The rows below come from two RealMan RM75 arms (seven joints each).
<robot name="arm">
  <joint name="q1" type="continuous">
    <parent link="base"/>
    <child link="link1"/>
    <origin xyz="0 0 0.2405" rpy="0 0 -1.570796"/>
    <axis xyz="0 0 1"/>
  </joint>
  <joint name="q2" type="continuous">
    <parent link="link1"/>
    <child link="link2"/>
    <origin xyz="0 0 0" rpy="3.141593 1.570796 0"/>
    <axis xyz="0 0 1"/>
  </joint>
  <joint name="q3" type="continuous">
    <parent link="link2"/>
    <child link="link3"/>
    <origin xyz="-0.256 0 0" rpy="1.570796 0 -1.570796"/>
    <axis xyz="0 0 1"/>
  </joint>
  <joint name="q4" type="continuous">
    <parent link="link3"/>
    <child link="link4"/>
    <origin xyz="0 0 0" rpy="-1.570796 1.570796 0"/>
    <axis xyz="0 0 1"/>
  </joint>
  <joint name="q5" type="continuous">
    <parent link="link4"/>
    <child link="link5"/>
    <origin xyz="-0.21 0 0" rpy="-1.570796 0 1.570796"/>
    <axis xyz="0 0 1"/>
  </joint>
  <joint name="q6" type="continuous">
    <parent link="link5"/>
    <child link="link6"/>
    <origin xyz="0 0 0" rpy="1.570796 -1.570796 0"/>
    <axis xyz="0 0 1"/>
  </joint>
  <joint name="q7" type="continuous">
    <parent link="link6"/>
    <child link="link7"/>
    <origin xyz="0.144 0 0" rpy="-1.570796 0 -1.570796"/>
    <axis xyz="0 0 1"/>
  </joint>
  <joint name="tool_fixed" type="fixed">
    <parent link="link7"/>
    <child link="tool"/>
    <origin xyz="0 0 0" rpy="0 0 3.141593"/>
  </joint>
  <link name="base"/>
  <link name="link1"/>
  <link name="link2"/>
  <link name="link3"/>
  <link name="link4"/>
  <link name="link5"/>
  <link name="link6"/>
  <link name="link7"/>
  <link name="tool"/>
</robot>
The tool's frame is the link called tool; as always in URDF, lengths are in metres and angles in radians. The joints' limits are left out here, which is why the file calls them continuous.
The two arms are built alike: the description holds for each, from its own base.
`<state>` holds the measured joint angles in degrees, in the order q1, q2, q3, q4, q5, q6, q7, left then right.
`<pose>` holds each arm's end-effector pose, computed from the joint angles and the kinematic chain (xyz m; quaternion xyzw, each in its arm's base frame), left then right.
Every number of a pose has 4 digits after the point. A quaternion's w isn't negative.
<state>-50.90 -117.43 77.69 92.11 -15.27 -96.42 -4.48 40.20 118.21 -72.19 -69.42 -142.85 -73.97 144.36</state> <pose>-0.0611 0.3960 0.0673 -0.8127 -0.4264 0.0887 0.3871 0.1574 0.4096 0.0116 -0.9135 0.3207 -0.0446 0.2462</pose>
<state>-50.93 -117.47 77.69 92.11 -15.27 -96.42 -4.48 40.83 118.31 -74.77 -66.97 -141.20 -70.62 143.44</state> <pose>-0.0609 0.3960 0.0670 -0.8130 -0.4262 0.0885 0.3868 0.1535 0.4119 -0.0020 -0.9199 0.3066 -0.0400 0.2412</pose>
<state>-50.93 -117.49 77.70 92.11 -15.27 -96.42 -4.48 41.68 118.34 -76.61 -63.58 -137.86 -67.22 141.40</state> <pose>-0.0608 0.3959 0.0669 -0.8131 -0.4262 0.0885 0.3866 0.1498 0.4140 -0.0157 -0.9268 0.2961 -0.0254 0.2294</pose>
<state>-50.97 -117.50 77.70 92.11 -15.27 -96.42 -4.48 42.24 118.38 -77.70 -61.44 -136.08 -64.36 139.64</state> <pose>-0.0605 0.3959 0.0668 -0.8132 -0.4259 0.0884 0.3866 0.1480 0.4170 -0.0231 -0.9304 0.2852 -0.0162 0.2297</pose>
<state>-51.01 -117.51 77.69 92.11 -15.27 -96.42 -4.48 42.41 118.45 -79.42 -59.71 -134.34 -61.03 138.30</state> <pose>-0.0602 0.3960 0.0668 -0.8134 -0.4257 0.0882 0.3865 0.1469 0.4190 -0.0309 -0.9327 0.2749 -0.0072 0.2334</pose>
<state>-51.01 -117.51 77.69 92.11 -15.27 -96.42 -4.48 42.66 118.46 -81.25 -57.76 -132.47 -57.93 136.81</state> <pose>-0.0602 0.3960 0.0668 -0.8134 -0.4257 0.0882 0.3865 0.1466 0.4203 -0.0392 -0.9351 0.2651 -0.0009 0.2351</pose>
